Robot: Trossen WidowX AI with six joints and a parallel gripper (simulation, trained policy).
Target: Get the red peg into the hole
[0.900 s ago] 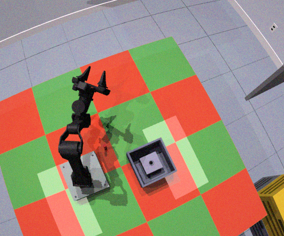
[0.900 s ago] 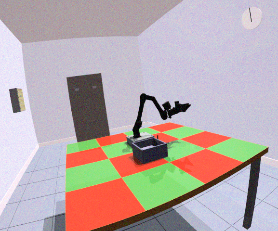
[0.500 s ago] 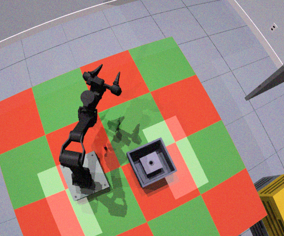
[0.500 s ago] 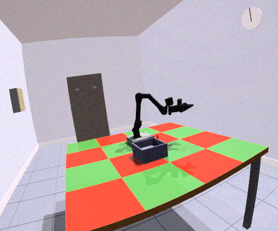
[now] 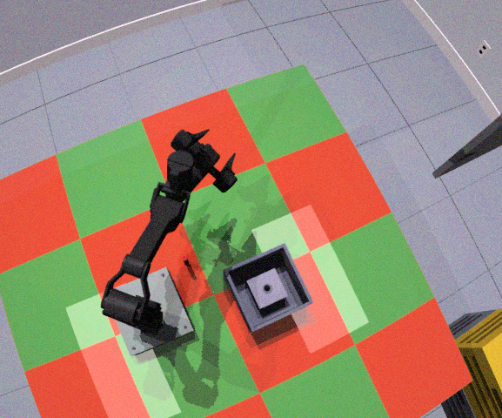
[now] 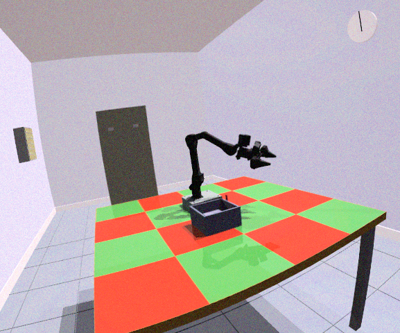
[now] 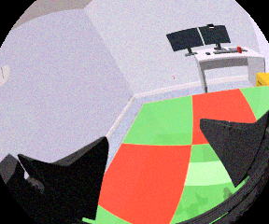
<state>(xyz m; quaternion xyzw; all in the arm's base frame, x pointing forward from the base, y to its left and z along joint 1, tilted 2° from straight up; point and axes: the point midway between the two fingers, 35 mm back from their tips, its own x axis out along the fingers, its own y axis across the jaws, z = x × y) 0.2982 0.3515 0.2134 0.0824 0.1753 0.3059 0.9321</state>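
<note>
Now: the red peg 230 mm to the right of my gripper tip, 230 mm below it and 180 mm behind it. Round my gripper tip: light plate 380 mm to the right, 220 mm below, 20 mm ahead; then grey box 380 mm to the right, 240 mm below, 20 mm ahead.
</note>
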